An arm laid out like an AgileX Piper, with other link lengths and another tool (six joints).
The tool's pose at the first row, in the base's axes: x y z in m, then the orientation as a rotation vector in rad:
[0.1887, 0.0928, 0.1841, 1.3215, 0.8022, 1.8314]
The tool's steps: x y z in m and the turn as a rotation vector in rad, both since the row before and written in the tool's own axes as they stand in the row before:
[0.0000, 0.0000, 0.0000, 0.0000, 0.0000, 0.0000]
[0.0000, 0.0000, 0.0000, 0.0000, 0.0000, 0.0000]
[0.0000, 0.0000, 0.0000, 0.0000, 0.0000, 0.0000]
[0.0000, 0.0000, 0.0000, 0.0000, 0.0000, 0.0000]
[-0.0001, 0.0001, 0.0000, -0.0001, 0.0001, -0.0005]
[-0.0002, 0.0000, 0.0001, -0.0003, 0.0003, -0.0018]
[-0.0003, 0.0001, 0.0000, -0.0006, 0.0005, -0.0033]
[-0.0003, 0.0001, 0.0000, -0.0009, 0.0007, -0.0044]
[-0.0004, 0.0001, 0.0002, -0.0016, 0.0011, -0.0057]
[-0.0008, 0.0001, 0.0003, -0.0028, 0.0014, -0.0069]
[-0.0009, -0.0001, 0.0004, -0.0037, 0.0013, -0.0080]
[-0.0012, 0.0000, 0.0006, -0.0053, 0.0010, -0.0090]
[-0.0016, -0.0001, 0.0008, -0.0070, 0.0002, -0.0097]
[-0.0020, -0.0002, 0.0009, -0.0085, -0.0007, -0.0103]
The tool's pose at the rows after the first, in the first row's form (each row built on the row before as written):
[0.1887, 0.0928, 0.1841, 1.3215, 0.8022, 1.8314]
[0.1887, 0.0928, 0.1841, 1.3215, 0.8022, 1.8314]
[0.1887, 0.0928, 0.1841, 1.3215, 0.8022, 1.8314]
[0.1887, 0.0928, 0.1841, 1.3215, 0.8022, 1.8314]
[0.1887, 0.0927, 0.1841, 1.3210, 0.8024, 1.8311]
[0.1888, 0.0925, 0.1840, 1.3194, 0.8032, 1.8300]
[0.1888, 0.0922, 0.1839, 1.3166, 0.8046, 1.8279]
[0.1888, 0.0919, 0.1838, 1.3127, 0.8064, 1.8252]
[0.1891, 0.0915, 0.1837, 1.3072, 0.8083, 1.8219]
[0.1895, 0.0908, 0.1835, 1.3000, 0.8098, 1.8181]
[0.1901, 0.0901, 0.1831, 1.2916, 0.8109, 1.8135]
[0.1909, 0.0891, 0.1827, 1.2818, 0.8107, 1.8082]
[0.1920, 0.0878, 0.1821, 1.2712, 0.8087, 1.8020]
[0.1933, 0.0862, 0.1813, 1.2600, 0.8050, 1.7949]

